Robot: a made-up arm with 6 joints. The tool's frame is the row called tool.
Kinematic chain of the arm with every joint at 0, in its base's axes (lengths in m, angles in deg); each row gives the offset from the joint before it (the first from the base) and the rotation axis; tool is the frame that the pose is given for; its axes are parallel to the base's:
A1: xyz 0 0 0.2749 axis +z
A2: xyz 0 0 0 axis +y
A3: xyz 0 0 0.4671 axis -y
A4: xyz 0 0 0 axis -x
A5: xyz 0.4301 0 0 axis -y
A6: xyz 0 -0.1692 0 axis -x
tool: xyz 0 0 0
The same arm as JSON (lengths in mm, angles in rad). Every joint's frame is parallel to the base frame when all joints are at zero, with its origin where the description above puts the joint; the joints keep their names.
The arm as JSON. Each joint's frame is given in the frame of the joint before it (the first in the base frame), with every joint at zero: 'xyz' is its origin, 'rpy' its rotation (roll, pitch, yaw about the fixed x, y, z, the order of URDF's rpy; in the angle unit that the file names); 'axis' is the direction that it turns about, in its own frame. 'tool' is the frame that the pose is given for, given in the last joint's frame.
{"units": {"length": "mm", "angle": "rad"}, "joints": [
  {"name": "A1", "type": "revolute", "origin": {"xyz": [0.0, 0.0, 274.9], "rpy": [0.0, 0.0, 0.0]}, "axis": [0.0, 0.0, 1.0]},
  {"name": "A2", "type": "revolute", "origin": {"xyz": [0.0, 0.0, 0.0], "rpy": [0.0, 0.0, 0.0]}, "axis": [0.0, 1.0, 0.0]},
  {"name": "A3", "type": "revolute", "origin": {"xyz": [0.0, 0.0, 467.1], "rpy": [0.0, 0.0, 0.0]}, "axis": [0.0, -1.0, 0.0]},
  {"name": "A4", "type": "revolute", "origin": {"xyz": [0.0, 0.0, 0.0], "rpy": [0.0, 0.0, 0.0]}, "axis": [-1.0, 0.0, 0.0]},
  {"name": "A5", "type": "revolute", "origin": {"xyz": [430.1, 0.0, 0.0], "rpy": [0.0, 0.0, 0.0]}, "axis": [0.0, -1.0, 0.0]},
  {"name": "A6", "type": "revolute", "origin": {"xyz": [0.0, -169.2, 0.0], "rpy": [0.0, 0.0, 0.0]}, "axis": [-1.0, 0.0, 0.0]}
], "tool": {"origin": {"xyz": [0.0, 0.0, 0.0], "rpy": [0.0, 0.0, 0.0]}}}

